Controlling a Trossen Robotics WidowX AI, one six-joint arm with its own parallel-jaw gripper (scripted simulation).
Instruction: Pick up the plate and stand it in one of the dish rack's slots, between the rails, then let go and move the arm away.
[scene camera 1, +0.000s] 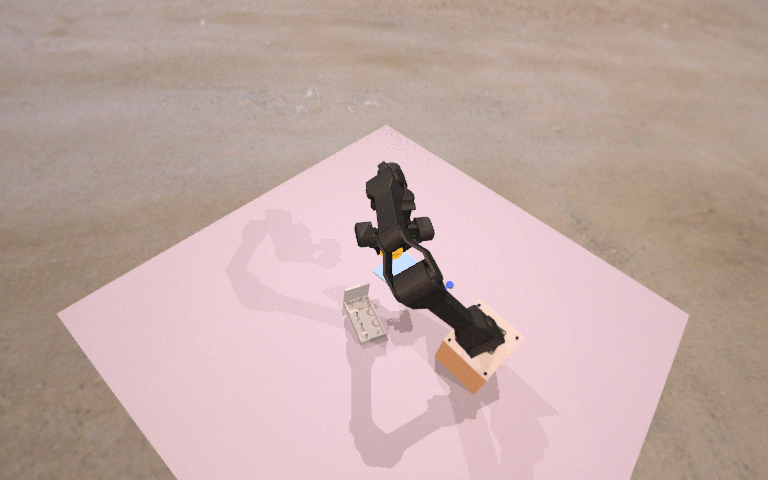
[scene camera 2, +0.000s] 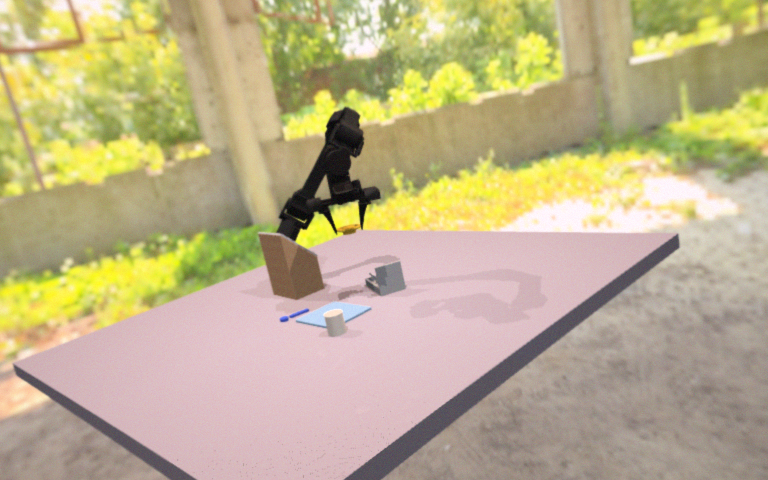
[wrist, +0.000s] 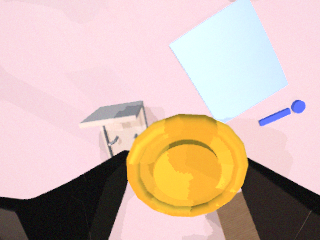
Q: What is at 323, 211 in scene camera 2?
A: My gripper.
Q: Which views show the grey dish rack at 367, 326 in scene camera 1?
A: Scene camera 1, scene camera 2 and the wrist view: all of them.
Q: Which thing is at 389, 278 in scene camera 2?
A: A grey dish rack.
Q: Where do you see a light blue mat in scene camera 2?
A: At 350, 311
